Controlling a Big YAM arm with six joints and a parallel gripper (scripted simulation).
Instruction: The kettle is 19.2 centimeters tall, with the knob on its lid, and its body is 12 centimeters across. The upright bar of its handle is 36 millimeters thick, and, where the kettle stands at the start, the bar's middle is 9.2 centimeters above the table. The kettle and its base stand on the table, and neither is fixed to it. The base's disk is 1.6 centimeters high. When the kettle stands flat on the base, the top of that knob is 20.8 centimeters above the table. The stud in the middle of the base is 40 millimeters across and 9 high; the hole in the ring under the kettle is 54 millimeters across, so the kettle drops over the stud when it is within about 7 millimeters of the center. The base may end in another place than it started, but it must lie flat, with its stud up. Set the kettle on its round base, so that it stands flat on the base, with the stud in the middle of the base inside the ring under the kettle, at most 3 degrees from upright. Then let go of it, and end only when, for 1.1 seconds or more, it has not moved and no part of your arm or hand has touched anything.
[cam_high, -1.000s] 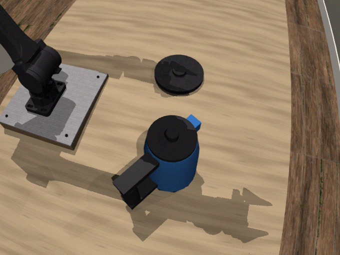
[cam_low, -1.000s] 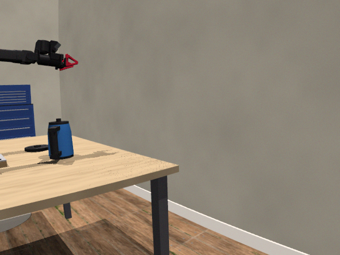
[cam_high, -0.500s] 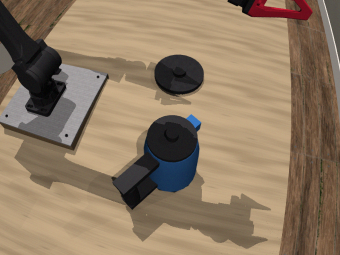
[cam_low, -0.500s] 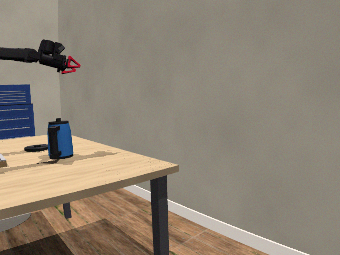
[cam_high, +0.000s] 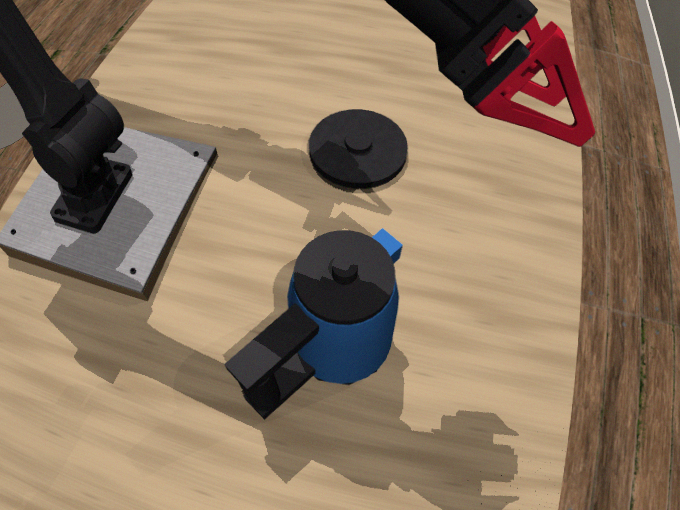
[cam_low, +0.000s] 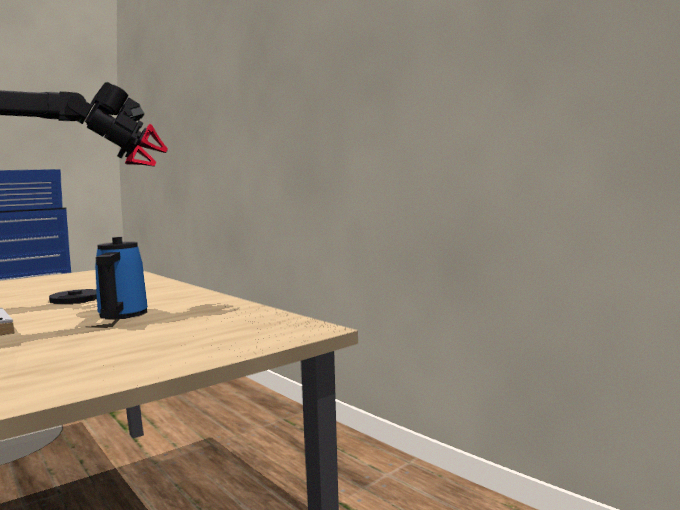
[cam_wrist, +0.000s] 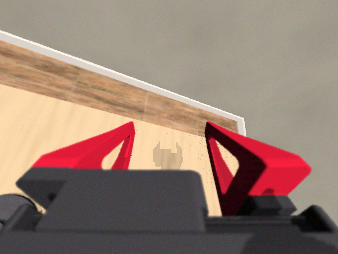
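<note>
Right now my hand is 300 mm above the blue kettle, 150 mm past it and 80 mm to the left of it. The rest, counted from my hand: black round base 380 mm below, 250 mm to the left, 190 mm behind.
</note>
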